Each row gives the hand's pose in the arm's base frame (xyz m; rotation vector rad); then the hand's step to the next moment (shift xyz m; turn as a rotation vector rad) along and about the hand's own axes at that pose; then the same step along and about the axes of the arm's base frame.
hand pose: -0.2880 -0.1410 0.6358 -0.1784 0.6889 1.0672
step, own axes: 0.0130 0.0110 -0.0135 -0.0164 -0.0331 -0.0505
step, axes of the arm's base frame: -0.0113 0.0090 -0.0162 0.0015 -0.0513 -0.0357
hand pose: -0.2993 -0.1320 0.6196 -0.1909 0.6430 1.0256
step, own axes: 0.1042 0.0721 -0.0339 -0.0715 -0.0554 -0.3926
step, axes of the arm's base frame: -0.0375 0.0991 -0.0772 -0.1387 -0.2529 -0.2813
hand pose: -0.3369 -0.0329 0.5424 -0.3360 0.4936 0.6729
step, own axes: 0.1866 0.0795 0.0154 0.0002 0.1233 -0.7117
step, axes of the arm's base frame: 0.0782 0.1602 -0.0980 -0.3123 -0.2278 -0.6102
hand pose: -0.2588 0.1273 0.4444 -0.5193 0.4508 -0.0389
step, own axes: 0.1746 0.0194 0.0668 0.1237 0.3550 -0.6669
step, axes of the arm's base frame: 0.1844 0.0224 -0.0288 -0.1996 -0.0236 -0.7387
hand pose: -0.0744 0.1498 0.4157 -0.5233 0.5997 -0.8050
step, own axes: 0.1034 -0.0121 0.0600 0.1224 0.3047 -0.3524
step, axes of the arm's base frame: 0.0907 -0.0761 0.0206 -0.0154 0.0115 -0.4813
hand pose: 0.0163 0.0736 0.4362 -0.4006 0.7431 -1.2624
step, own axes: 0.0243 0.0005 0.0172 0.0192 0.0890 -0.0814
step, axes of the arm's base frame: 0.0152 -0.0251 0.0050 0.0086 0.0165 -0.1207
